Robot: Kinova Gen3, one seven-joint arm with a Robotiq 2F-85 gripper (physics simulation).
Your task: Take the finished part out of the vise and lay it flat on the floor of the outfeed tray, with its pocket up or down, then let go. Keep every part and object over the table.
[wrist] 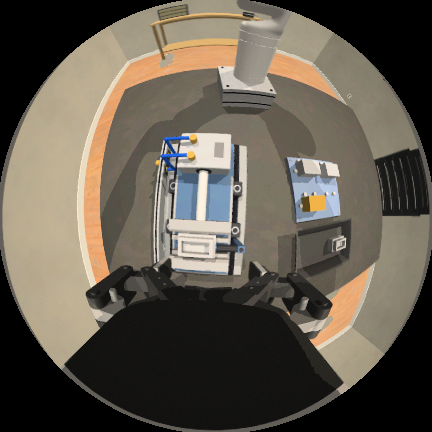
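Pixels of known places: gripper, fingertip midpoint: (209,268); arm's base at its link origin: (248,75).
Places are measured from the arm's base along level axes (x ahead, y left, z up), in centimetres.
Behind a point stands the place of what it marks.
The finished part (196,246) {x 40.8, y -22.8, z 2.6 cm}, a light grey block with a rectangular pocket facing up, sits in the vise (202,195) {x 33.1, y -20.1, z 1.1 cm} at its near end, beside the crosswise jaw (200,226). My gripper (209,268) {x 42.2, y -20.8, z 9.9 cm} is open and empty, its two fingertips wide apart at the near end of the vise, with the part beyond them and between their lines in the view. The height between fingers and part is hard to tell. The outfeed tray (315,250) {x 52.8, y 5.8, z -6.3 cm}, dark and walled, lies to the right. A small light piece with a square opening (339,244) {x 53.9, y 14.9, z -4.2 cm} is in its right part.
A dark rod with a blue end (241,248) {x 42.9, y -16.0, z 2.4 cm} sticks out right of the part. Blue bars with orange knobs (193,138) {x 23.5, y -19.3, z 3.5 cm} stand at the vise's far left. A blue plate (300,187) {x 35.0, y 4.3, z -6.7 cm} with grey blocks and an orange block (314,203) {x 39.7, y 4.9, z -3.1 cm} lies beyond the tray. The arm's base (247,95) {x 7.7, y -2.8, z -2.5 cm} is at the back.
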